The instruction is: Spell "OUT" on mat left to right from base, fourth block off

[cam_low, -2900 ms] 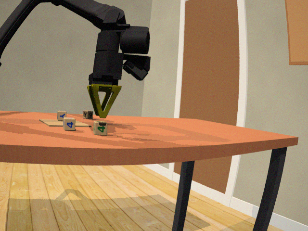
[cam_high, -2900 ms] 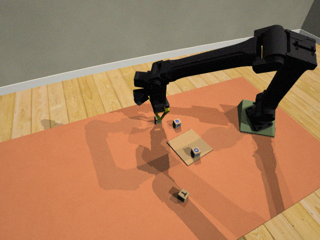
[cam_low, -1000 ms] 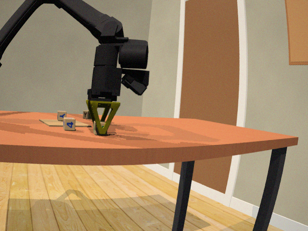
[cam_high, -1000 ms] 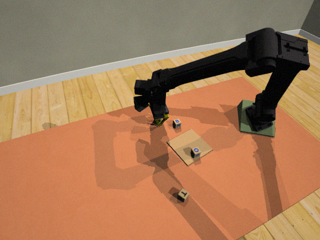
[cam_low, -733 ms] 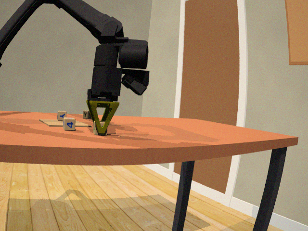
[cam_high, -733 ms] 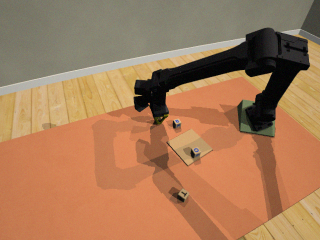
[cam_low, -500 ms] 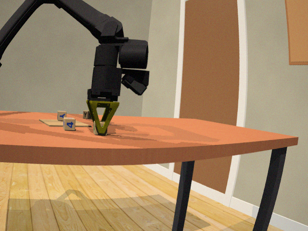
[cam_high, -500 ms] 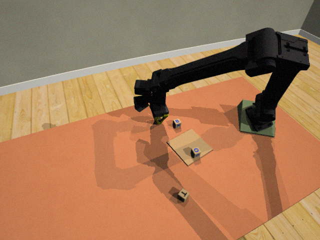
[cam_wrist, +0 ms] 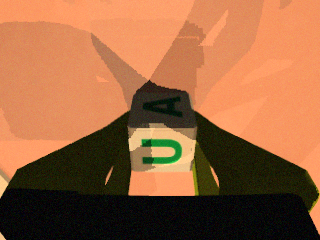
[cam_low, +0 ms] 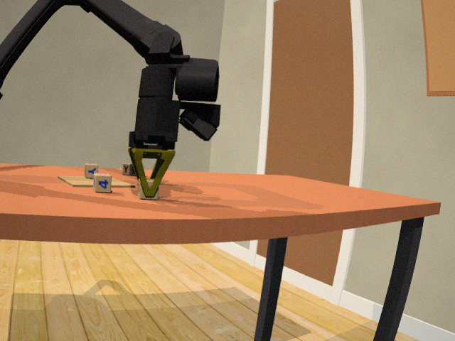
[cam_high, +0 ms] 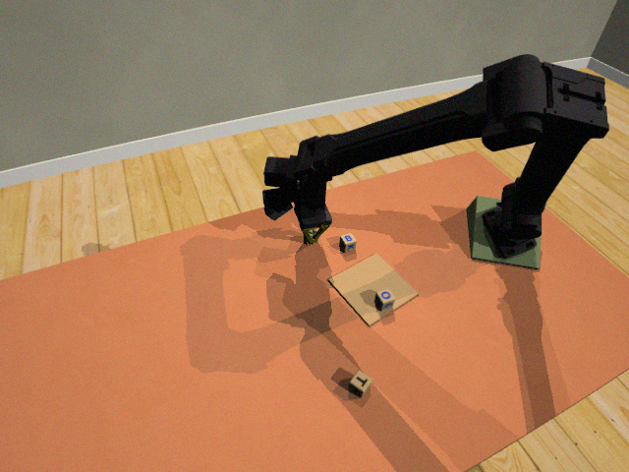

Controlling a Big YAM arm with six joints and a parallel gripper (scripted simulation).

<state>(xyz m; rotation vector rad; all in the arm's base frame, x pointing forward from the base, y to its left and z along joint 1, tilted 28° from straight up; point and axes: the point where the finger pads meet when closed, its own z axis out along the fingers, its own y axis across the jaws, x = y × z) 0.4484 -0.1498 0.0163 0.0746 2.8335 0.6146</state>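
Now: the tan mat 90 mm behind my hand, 170 mm to the left of it and 10 mm below it. From my hand the other things lie so: O block (100 mm behind, 220 mm to the left, 10 mm above); then wooden block (80 mm behind, 50 mm to the left).
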